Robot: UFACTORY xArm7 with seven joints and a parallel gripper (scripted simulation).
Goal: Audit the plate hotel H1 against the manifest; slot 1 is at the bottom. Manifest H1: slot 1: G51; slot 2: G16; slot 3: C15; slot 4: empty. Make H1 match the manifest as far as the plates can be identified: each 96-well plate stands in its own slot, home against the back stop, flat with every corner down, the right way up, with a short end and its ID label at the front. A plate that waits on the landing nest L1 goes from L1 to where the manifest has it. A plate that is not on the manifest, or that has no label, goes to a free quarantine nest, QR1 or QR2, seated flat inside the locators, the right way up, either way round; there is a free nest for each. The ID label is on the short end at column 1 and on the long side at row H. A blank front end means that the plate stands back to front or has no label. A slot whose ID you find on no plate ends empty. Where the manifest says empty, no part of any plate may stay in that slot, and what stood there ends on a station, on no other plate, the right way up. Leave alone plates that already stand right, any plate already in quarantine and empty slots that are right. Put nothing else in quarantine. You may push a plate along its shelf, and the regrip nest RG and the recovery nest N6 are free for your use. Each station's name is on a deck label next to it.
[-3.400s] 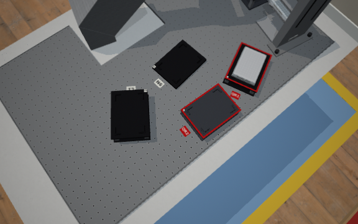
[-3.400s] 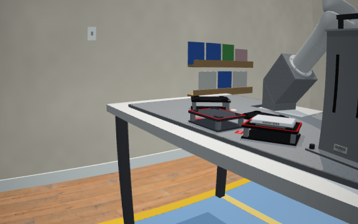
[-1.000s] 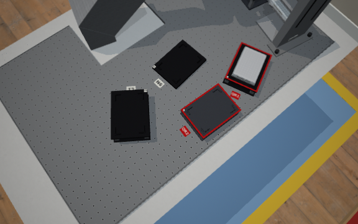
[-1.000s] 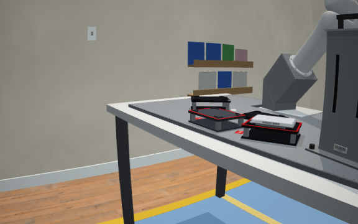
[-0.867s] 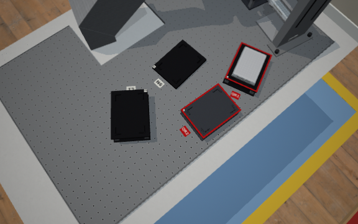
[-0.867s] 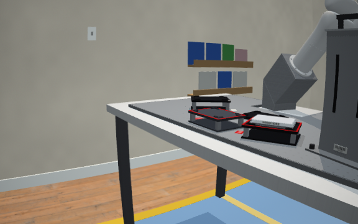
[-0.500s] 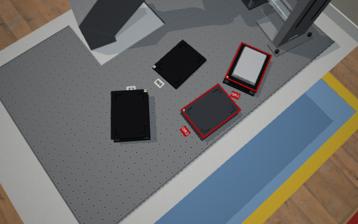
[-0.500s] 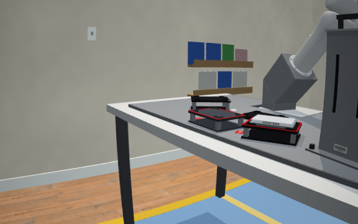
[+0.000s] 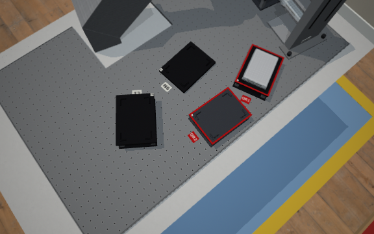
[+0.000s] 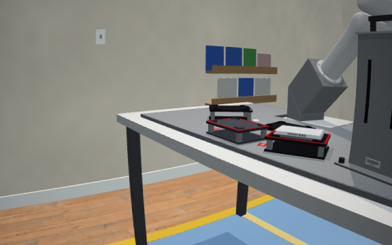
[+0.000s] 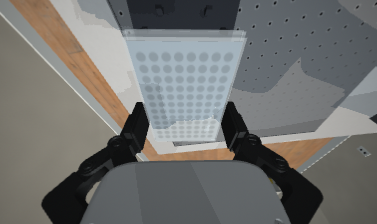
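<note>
My gripper is now 90 mm above the regrip nest RG and 10 mm short of it. Round my hand: RG deck label: 150 mm below, 90 mm behind, 20 mm to the left; H1 deck label: 160 mm ahead, 150 mm below, 70 mm to the left; plate hotel H1: 270 mm ahead, 60 mm to the right.
</note>
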